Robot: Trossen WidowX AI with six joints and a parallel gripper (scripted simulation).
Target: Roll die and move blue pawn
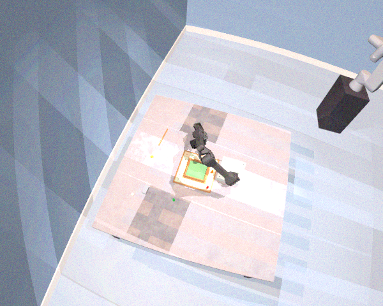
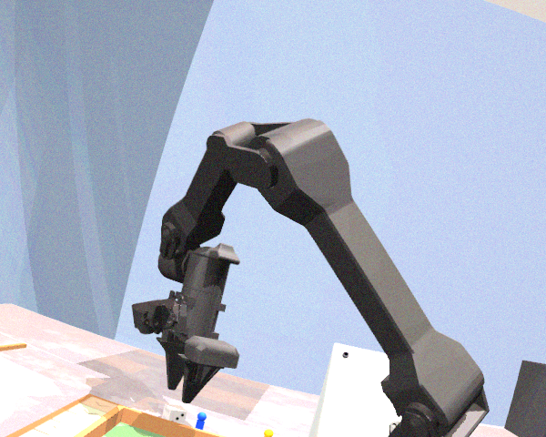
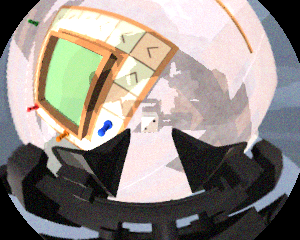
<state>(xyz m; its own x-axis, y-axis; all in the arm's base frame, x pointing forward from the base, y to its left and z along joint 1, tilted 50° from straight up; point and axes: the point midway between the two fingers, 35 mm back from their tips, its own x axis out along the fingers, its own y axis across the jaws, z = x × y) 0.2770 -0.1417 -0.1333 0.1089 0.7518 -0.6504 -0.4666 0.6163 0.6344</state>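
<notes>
My gripper tip is 3 cm above the white die. Also, from my gripper tip: blue pawn (6 cm to the left, 4 cm behind, 2 cm below); then green tray (17 cm to the left, 4 cm below, 1 cm behind); then yellow pawn (13 cm behind, 7 cm to the left, 2 cm below).
</notes>
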